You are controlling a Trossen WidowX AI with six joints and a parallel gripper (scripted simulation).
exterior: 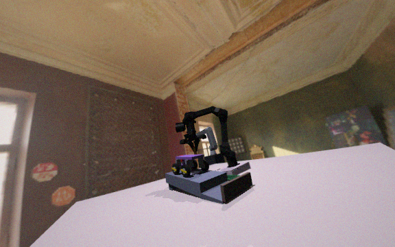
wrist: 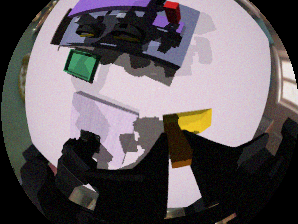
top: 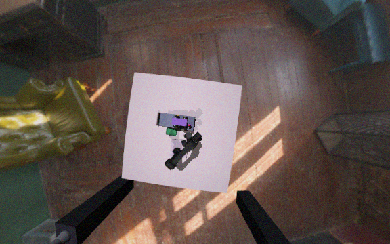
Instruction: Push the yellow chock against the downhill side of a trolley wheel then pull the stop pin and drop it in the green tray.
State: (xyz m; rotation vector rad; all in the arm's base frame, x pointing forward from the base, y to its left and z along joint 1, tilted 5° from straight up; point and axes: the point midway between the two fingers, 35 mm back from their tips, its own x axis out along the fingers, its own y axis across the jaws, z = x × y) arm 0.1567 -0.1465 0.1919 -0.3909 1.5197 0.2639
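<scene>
Now: gripper tip 20 mm to the left of the yellow chock, 10 mm short of it and 10 mm above it. The rest, counted from my gripper tip: purple-topped trolley 170 mm ahead, 130 mm to the left, 60 mm below; green tray 240 mm to the left, 180 mm below, 50 mm ahead; red stop pin 140 mm ahead, 50 mm below, 30 mm to the left.
</scene>
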